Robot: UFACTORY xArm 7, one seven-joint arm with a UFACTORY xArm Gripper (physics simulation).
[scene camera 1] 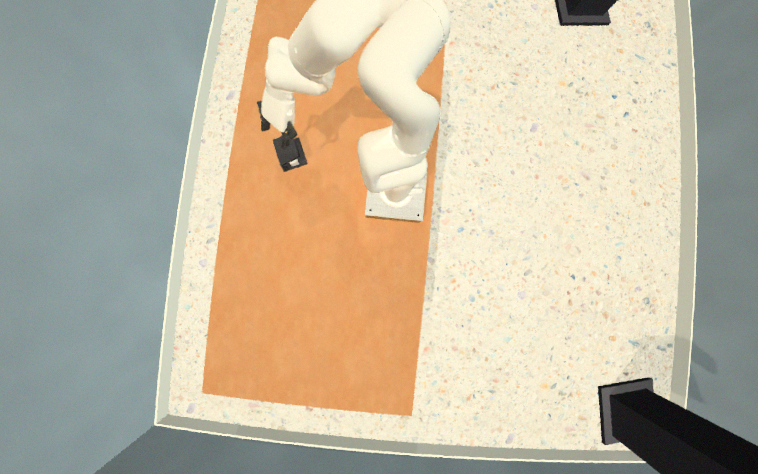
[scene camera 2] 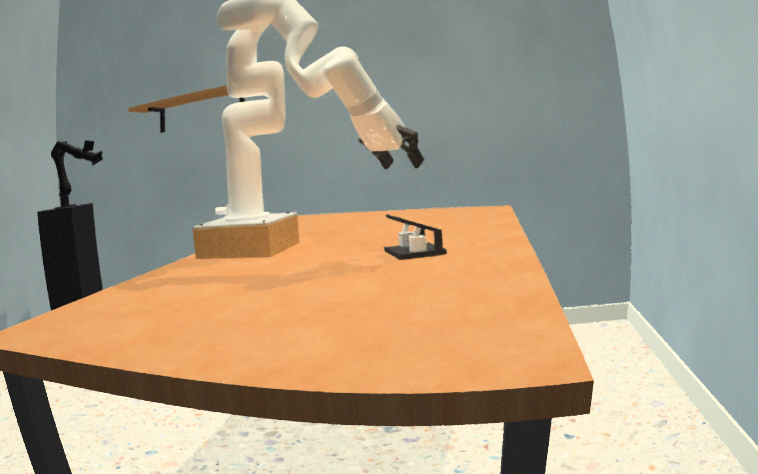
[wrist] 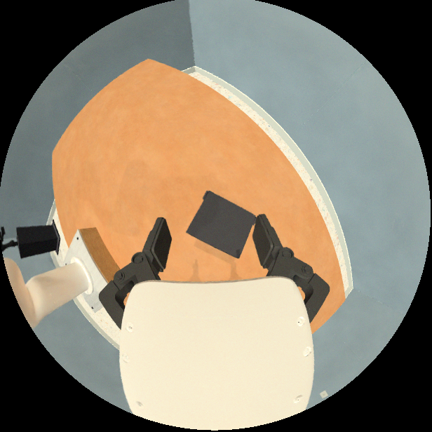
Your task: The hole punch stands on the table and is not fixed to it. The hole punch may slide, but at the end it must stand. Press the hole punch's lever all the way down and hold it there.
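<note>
The black hole punch stands upright on the orange table. Its flat black lever is raised. It slopes up to the left from the hinge post in scene camera 2, above white parts. My gripper is open and empty. It hangs tilted above the hole punch, with a clear gap to the lever in scene camera 2. In the wrist view the lever's top shows between the fingers, its corner close to the right fingertip. The hinge post is hidden there.
The arm's base block stands on the table, left of the hole punch in scene camera 2. A black pedestal with a small black arm stands beyond the table's left side. A wall shelf is behind my arm.
</note>
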